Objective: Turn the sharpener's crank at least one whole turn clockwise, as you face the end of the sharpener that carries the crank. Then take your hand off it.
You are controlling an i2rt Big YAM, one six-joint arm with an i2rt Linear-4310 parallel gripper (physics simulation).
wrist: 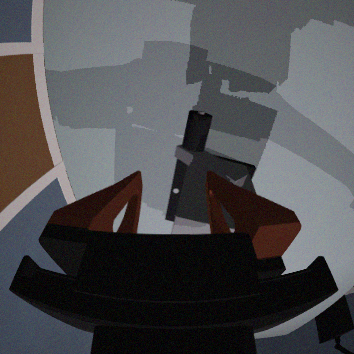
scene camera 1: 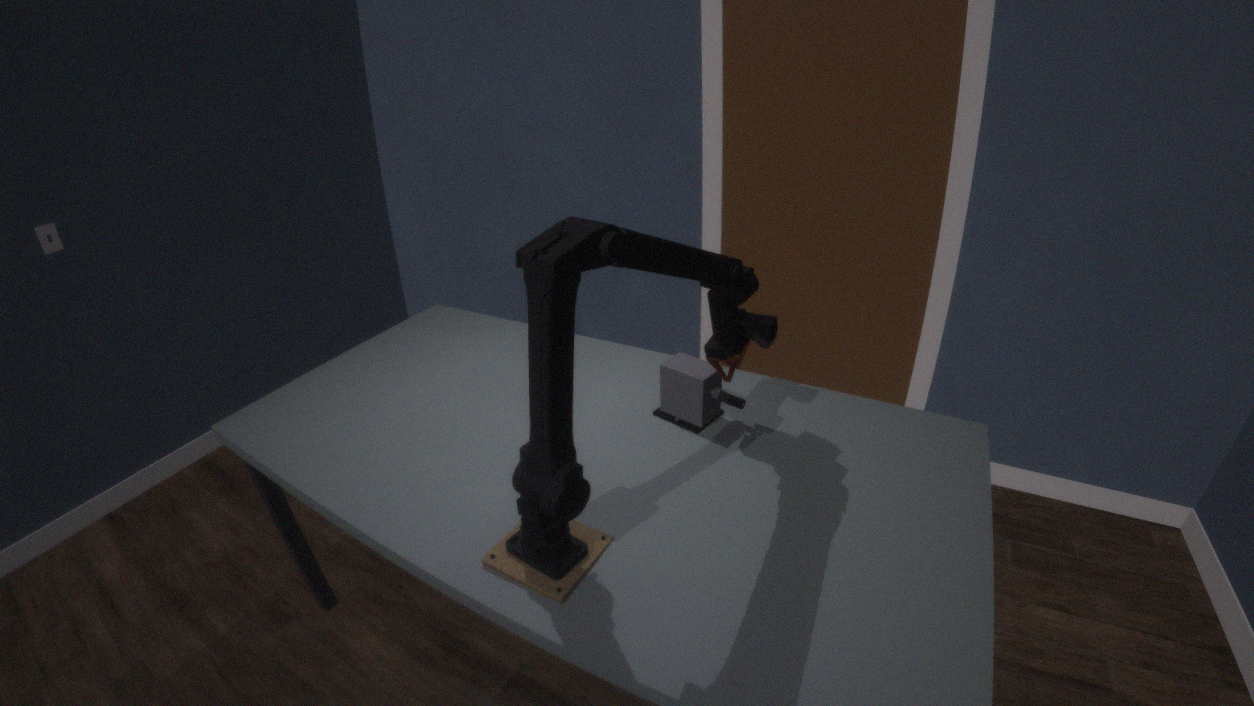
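Where they show: gripper, between the fingertips: (wrist: 173,177) (scene camera 1: 731,374); arm's base, origin of its link: (scene camera 1: 546,550).
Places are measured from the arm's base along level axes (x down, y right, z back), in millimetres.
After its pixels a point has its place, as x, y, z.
Observation:
The sharpener (scene camera 1: 684,390) @[-77, 2, -462] (wrist: 197,192) @[-84, 57, -516] is a light grey box on a thin black base, standing toward the table's far edge. Its dark end carries the crank, whose black cylindrical handle (scene camera 1: 732,401) @[-49, 94, -514] (wrist: 197,131) @[-55, 101, -522] sticks out to the right in the scene view and points up the picture in the wrist view. My gripper (scene camera 1: 727,377) @[-102, 79, -535] (wrist: 173,177) @[-102, 79, -535] has reddish-brown fingers pointing down. It is partly open and empty, above the crank end. In the wrist view the handle lies beyond the fingertips, toward the right finger, which covers part of the sharpener. No contact with the crank is visible.
The pale table (scene camera 1: 421,412) @[9, -559, -162] bears my arm's base on a wooden plate (scene camera 1: 562,589) @[-1, 75, 50] near its front edge. My arm (scene camera 1: 551,359) @[-363, 36, -33] reaches over the table. The blue wall (scene camera 1: 526,131) and brown door (scene camera 1: 833,175) stand behind the table's far edge. Arm shadows fall around the sharpener.

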